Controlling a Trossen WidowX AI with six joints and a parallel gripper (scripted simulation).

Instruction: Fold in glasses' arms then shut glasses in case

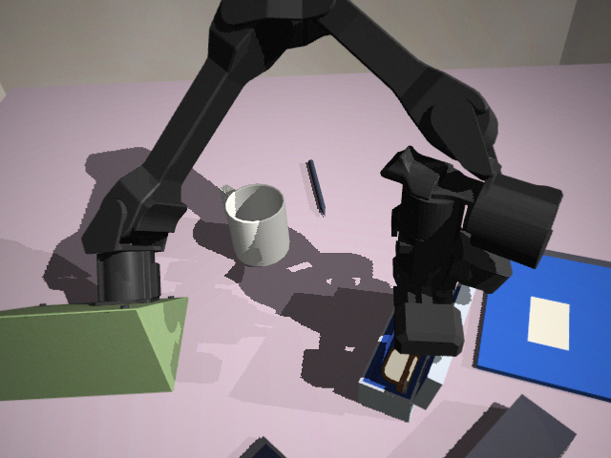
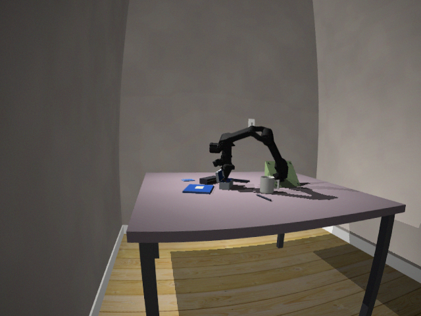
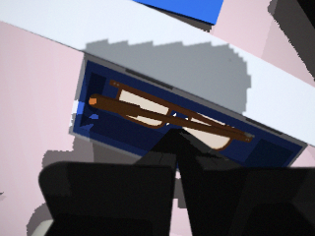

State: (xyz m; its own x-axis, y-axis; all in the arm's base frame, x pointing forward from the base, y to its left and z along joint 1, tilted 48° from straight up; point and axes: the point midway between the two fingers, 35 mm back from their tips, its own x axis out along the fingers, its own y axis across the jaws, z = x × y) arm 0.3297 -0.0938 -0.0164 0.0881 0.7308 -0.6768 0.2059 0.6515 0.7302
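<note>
Now: the glasses case 4 cm below my hand, 2 cm to the right of it and 1 cm ahead of it. Also, from my hand: dark grey box: 17 cm to the right, 6 cm below, 4 cm ahead; then white mug: 20 cm to the left, 17 cm behind, 4 cm below; then glasses case lid: 3 cm to the right, 3 cm ahead, 1 cm below.
</note>
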